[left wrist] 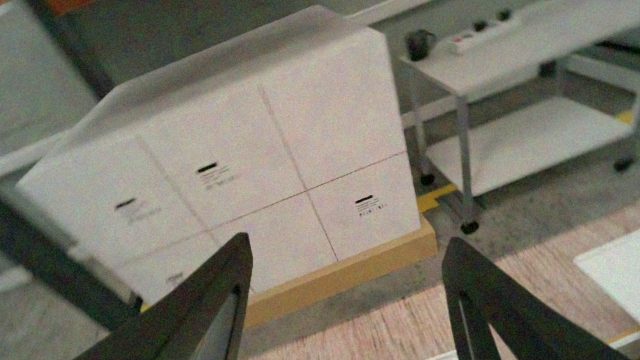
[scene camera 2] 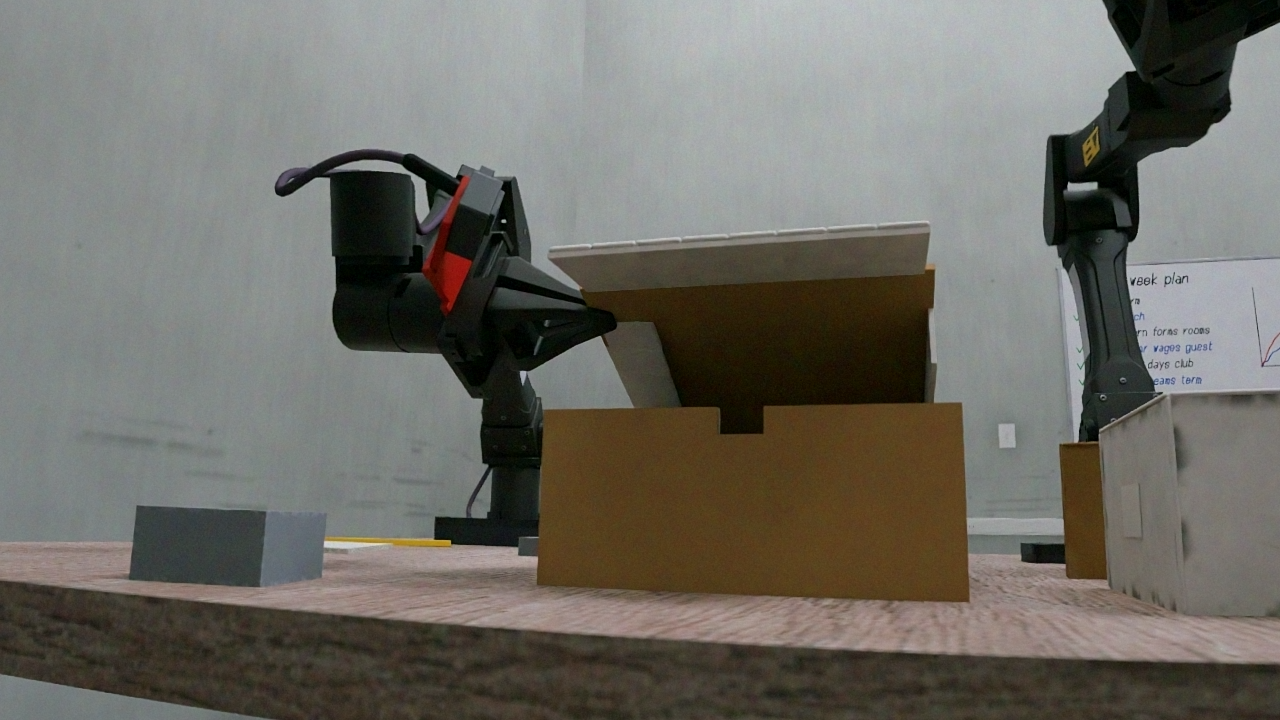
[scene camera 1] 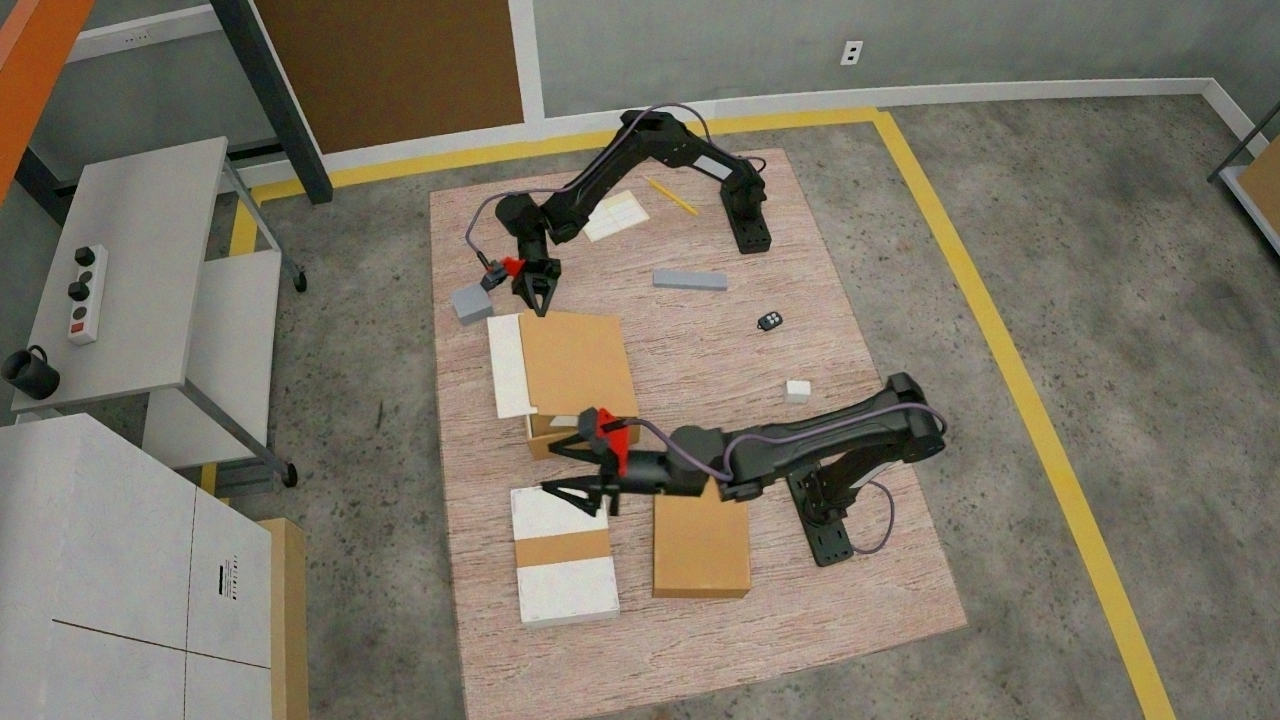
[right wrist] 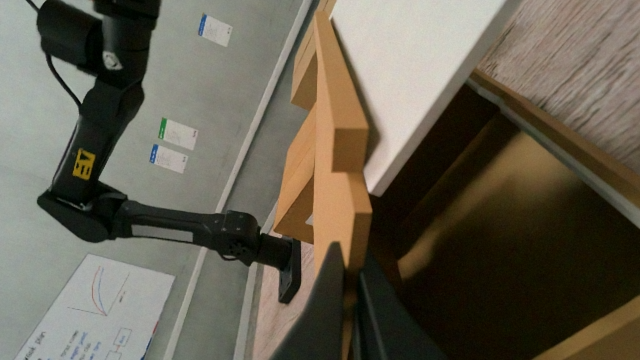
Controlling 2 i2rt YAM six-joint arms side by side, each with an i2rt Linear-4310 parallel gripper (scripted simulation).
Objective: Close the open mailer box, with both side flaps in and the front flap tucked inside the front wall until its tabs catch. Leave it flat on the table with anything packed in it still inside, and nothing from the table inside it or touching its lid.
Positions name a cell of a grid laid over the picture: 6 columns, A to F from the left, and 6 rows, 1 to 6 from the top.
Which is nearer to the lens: the paper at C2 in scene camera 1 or the white box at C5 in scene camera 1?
The white box.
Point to a brown box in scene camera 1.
D5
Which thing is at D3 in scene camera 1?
A grey bar.
